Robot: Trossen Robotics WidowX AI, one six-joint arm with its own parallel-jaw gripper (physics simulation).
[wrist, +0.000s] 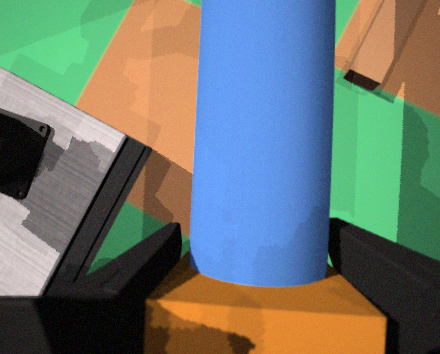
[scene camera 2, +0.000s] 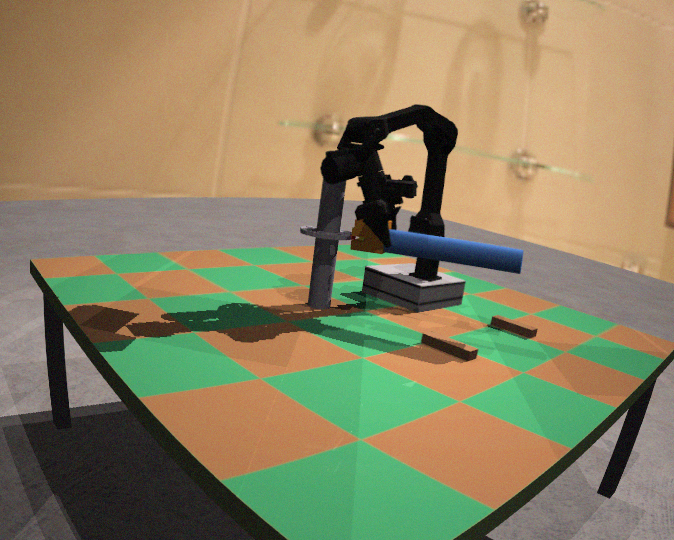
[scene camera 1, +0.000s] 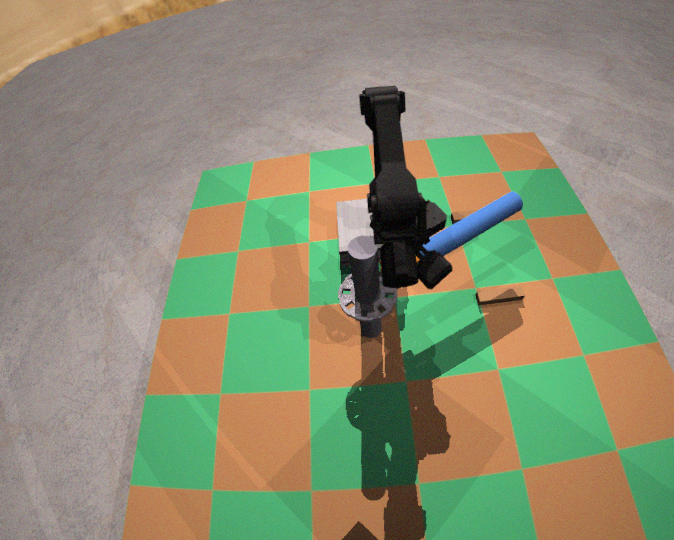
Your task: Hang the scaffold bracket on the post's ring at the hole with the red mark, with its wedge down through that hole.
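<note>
The bracket is a blue tube (scene camera 1: 478, 222) (scene camera 2: 455, 250) (wrist: 262, 150) with an orange head (scene camera 2: 365, 236) (wrist: 270, 330). My gripper (scene camera 1: 430, 245) (scene camera 2: 382, 233) (wrist: 252, 230) is shut on the bracket, with its fingers at both sides of the head. The tube sticks out to the right, well above the table. The grey post (scene camera 1: 365, 275) (scene camera 2: 324, 270) stands upright and carries a flat ring (scene camera 1: 342, 299) (scene camera 2: 306, 229) with holes. In scene camera 2 the head is level with the ring's right edge, where a tiny red spot shows. The wedge and its place relative to the marked hole are hidden.
The arm's grey base block (scene camera 1: 353, 225) (scene camera 2: 413, 289) (wrist: 100, 165) stands behind the post. Two low brown bars lie on the checkered table at the right: one bar (scene camera 1: 500, 298) (scene camera 2: 448, 347) nearer, the other bar (scene camera 2: 513, 326) nearer the base. The arm hangs close beside the post's top.
</note>
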